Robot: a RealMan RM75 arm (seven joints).
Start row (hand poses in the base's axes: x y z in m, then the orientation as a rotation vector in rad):
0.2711, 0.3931, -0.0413, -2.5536, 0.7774, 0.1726
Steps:
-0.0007, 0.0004, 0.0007, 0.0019, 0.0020, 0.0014
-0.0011, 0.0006, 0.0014, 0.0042, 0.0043, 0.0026
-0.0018, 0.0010, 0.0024, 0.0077, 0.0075, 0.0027
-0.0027, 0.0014, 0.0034, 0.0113, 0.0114, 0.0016
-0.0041, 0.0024, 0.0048, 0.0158, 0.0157, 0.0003
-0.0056, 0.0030, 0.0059, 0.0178, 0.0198, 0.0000
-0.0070, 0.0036, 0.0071, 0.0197, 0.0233, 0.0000
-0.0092, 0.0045, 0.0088, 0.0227, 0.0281, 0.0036
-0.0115, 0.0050, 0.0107, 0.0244, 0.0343, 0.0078
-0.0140, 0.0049, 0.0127, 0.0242, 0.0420, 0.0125
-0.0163, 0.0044, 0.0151, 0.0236, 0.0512, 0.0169
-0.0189, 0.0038, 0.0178, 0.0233, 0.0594, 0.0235
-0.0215, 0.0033, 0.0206, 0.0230, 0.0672, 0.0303
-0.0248, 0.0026, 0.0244, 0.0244, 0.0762, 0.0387
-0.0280, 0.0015, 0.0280, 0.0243, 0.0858, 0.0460
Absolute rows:
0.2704, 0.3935, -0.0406, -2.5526, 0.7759, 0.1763
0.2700, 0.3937, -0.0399, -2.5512, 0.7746, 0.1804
0.2693, 0.3941, -0.0389, -2.5483, 0.7747, 0.1858
0.2684, 0.3945, -0.0379, -2.5448, 0.7765, 0.1917
0.2670, 0.3955, -0.0365, -2.5404, 0.7785, 0.1983
0.2655, 0.3961, -0.0354, -2.5388, 0.7799, 0.2042
0.2641, 0.3967, -0.0342, -2.5373, 0.7806, 0.2093
0.2619, 0.3976, -0.0325, -2.5364, 0.7770, 0.2177
0.2596, 0.3981, -0.0306, -2.5371, 0.7736, 0.2276
0.2571, 0.3980, -0.0286, -2.5399, 0.7705, 0.2389
0.2548, 0.3975, -0.0262, -2.5430, 0.7685, 0.2520
0.2522, 0.3969, -0.0235, -2.5467, 0.7632, 0.2646
0.2496, 0.3964, -0.0207, -2.5503, 0.7575, 0.2768
0.2463, 0.3957, -0.0169, -2.5530, 0.7497, 0.2916
0.2431, 0.3946, -0.0133, -2.5566, 0.7439, 0.3064

